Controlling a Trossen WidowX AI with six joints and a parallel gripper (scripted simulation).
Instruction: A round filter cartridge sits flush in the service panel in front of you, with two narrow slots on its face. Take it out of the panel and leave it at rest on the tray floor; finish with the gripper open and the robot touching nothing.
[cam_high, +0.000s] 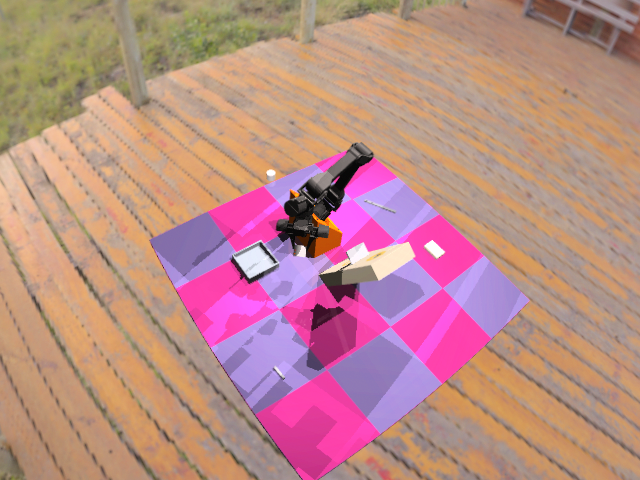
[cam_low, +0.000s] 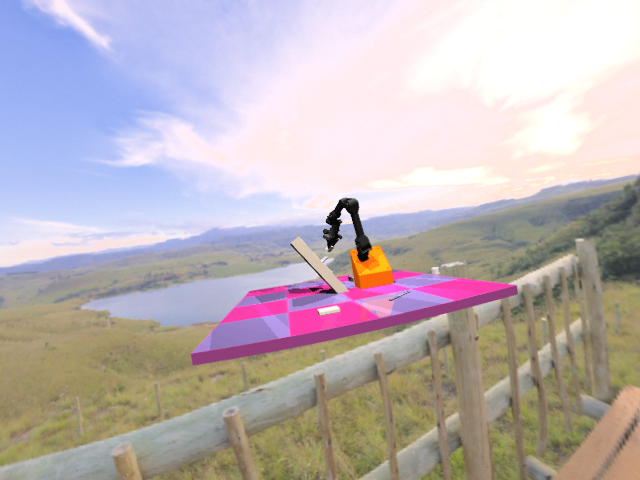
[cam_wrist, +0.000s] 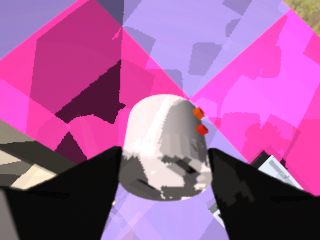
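My gripper tip is 230 mm past the grey square tray, 60 mm to the left of it and 270 mm above it. The rest, counted from my gripper tip: white block (220 mm ahead, 640 mm to the left, 270 mm below); then short stick (250 mm ahead, 290 mm to the right, 270 mm below); then round filter cartridge (right at my gripper tip).
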